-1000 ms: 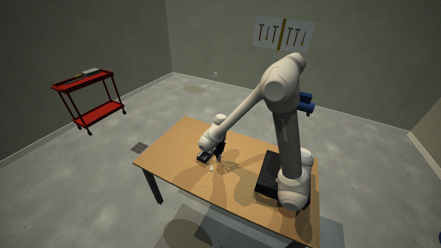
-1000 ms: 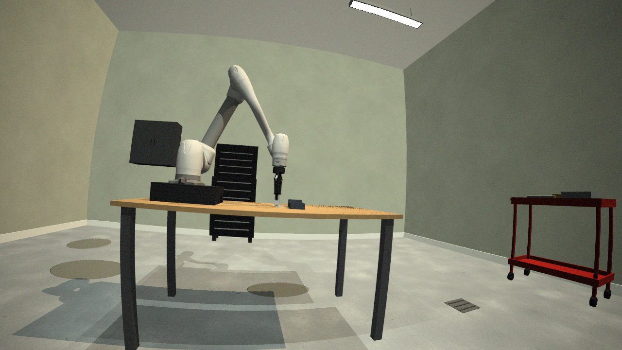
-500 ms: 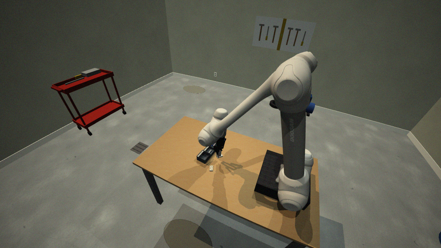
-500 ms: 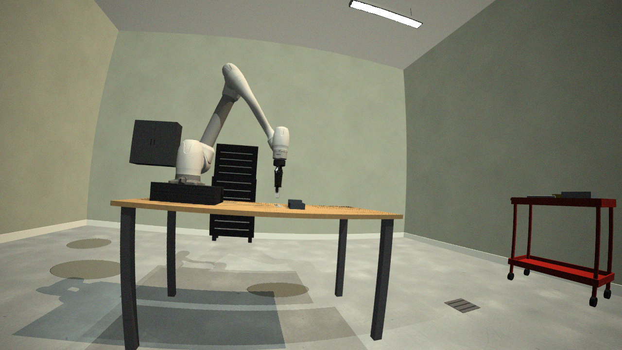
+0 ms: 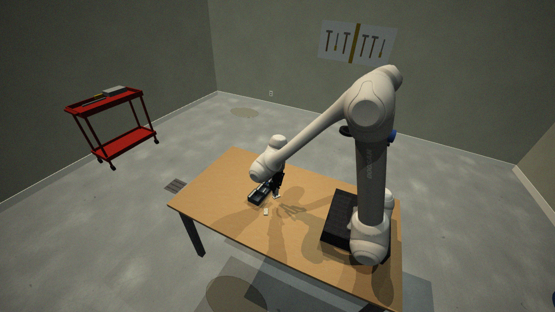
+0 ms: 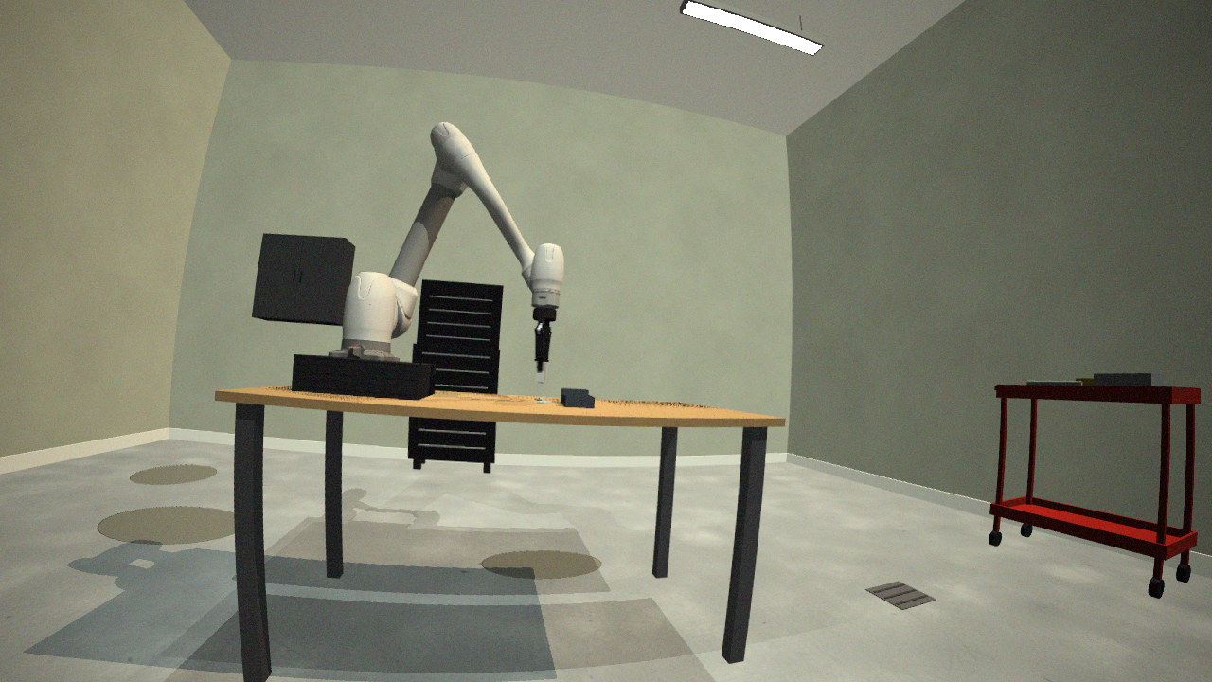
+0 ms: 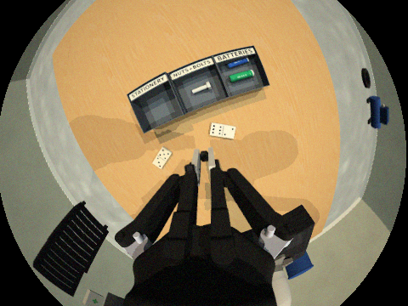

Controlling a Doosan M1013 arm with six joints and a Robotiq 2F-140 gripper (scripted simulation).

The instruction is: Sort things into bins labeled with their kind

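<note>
My hand is 120 mm short of the black bin row, 30 mm to the left of it and 80 mm above it. From my hand the other things lie so: domino (10 mm ahead, 40 mm to the right, 90 mm below); then black nut (30 mm below); then bolt (110 mm ahead, 40 mm to the right, 90 mm below).
</note>
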